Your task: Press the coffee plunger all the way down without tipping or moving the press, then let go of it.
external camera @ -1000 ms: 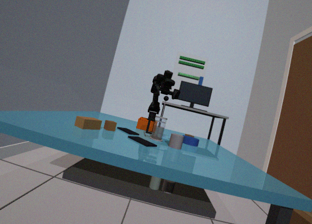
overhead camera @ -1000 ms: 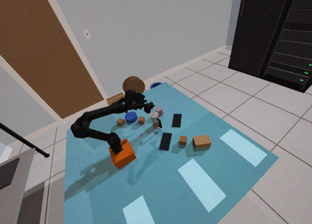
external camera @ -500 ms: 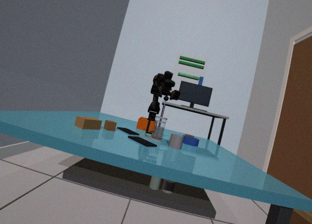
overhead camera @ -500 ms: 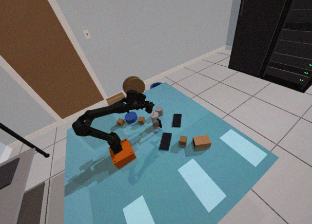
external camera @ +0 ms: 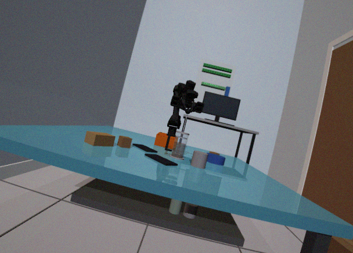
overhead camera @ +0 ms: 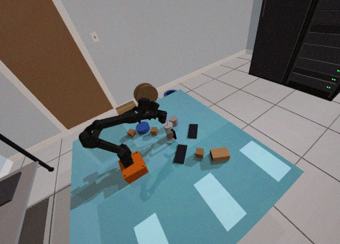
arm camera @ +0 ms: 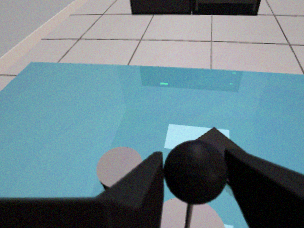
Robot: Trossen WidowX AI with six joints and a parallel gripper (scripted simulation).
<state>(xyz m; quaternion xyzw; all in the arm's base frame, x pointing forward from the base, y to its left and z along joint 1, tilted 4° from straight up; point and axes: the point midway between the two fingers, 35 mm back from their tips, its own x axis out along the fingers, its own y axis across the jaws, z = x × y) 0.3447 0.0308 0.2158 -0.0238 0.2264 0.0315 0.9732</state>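
Right now the coffee press is 10 mm behind my gripper tip, 20 mm to the right of it and 130 mm below it. The rest, counted from my gripper tip: blue bowl 140 mm behind, 250 mm to the left, 240 mm below.
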